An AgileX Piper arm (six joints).
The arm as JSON. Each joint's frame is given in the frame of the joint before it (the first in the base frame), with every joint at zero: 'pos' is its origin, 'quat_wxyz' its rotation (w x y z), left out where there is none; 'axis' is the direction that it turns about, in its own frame. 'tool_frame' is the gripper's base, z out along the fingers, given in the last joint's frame.
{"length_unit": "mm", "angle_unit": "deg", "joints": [
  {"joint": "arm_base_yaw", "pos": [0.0, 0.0, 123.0], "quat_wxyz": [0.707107, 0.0, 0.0, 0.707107], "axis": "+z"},
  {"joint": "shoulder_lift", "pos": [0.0, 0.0, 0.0], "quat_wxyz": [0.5, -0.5, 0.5, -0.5], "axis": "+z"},
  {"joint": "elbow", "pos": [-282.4, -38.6, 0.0], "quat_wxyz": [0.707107, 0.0, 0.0, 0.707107], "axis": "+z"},
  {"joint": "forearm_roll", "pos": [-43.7, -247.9, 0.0], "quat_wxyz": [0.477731, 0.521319, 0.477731, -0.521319], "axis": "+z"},
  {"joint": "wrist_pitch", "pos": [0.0, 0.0, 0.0], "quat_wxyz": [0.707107, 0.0, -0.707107, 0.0], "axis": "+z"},
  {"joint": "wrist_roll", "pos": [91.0, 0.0, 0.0], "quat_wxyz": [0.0, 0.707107, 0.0, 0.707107], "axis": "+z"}
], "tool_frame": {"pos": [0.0, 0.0, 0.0], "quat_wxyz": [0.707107, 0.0, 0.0, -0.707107]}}
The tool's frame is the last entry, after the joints.
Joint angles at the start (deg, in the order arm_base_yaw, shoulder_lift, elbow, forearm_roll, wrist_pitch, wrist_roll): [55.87 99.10 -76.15 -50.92 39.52 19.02]
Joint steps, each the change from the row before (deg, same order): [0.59 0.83 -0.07 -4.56 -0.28 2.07]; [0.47 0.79 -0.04 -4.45 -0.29 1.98]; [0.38 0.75 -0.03 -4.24 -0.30 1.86]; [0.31 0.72 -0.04 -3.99 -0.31 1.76]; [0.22 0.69 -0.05 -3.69 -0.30 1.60]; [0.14 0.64 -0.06 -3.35 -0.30 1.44]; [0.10 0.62 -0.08 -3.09 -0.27 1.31]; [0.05 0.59 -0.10 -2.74 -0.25 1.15]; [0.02 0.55 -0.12 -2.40 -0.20 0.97]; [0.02 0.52 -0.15 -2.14 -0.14 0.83]
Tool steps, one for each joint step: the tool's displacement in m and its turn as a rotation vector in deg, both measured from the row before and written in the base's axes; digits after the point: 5 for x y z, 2 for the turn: [0.00121 0.00449 -0.00162 -1.28 -2.74 0.99]; [0.00138 0.00414 -0.00152 -1.20 -2.67 1.02]; [0.00139 0.00391 -0.00142 -1.10 -2.53 1.06]; [0.00134 0.00378 -0.00136 -0.97 -2.35 1.08]; [0.00143 0.00348 -0.00137 -0.89 -2.14 1.05]; [0.00146 0.00312 -0.00130 -0.79 -1.92 1.00]; [0.00143 0.00296 -0.00132 -0.73 -1.74 0.95]; [0.00144 0.00268 -0.00134 -0.66 -1.52 0.87]; [0.00139 0.00240 -0.00128 -0.61 -1.32 0.77]; [0.00126 0.00228 -0.00116 -0.57 -1.19 0.70]
